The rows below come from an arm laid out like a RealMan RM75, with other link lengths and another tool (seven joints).
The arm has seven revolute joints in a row. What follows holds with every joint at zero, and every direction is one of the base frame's. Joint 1 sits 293.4 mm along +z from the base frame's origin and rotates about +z. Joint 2 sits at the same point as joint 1 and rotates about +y. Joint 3 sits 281.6 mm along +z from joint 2 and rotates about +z. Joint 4 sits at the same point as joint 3 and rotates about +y. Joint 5 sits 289.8 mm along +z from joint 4 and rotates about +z. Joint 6 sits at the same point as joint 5 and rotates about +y. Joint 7 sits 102.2 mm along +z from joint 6 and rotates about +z. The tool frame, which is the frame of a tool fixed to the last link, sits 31.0 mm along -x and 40.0 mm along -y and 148.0 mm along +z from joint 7; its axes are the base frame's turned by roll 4.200, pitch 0.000 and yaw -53.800 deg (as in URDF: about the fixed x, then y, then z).
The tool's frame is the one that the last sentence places.
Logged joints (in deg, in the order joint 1, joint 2, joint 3, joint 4, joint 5, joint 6, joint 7), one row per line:
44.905, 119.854, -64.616, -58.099, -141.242, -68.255, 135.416
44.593, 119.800, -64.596, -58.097, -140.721, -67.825, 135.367
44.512, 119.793, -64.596, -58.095, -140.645, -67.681, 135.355
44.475, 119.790, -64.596, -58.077, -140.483, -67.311, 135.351
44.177, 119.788, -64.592, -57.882, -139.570, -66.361, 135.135
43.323, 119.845, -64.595, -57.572, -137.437, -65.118, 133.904
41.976, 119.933, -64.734, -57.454, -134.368, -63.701, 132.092
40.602, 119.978, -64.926, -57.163, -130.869, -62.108, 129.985
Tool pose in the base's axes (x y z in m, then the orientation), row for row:
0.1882, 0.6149, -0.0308, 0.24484, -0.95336, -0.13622, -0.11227
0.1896, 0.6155, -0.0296, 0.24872, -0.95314, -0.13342, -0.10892
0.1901, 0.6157, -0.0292, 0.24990, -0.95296, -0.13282, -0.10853
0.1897, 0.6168, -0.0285, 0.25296, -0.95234, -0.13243, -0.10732
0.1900, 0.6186, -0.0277, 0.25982, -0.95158, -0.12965, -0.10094
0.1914, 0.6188, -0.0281, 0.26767, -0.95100, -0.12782, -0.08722
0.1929, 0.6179, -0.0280, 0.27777, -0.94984, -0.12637, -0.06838
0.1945, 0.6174, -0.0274, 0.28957, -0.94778, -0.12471, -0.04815
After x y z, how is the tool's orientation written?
As a quaternion, w x y z.
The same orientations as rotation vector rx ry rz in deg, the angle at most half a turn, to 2 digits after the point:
-149.12, -21.31, -17.56
-148.79, -20.83, -17.00
-148.67, -20.72, -16.93
-148.34, -20.63, -16.72
-147.70, -20.12, -15.67
-147.02, -19.76, -13.48
-146.08, -19.44, -10.52
-144.90, -19.07, -7.36

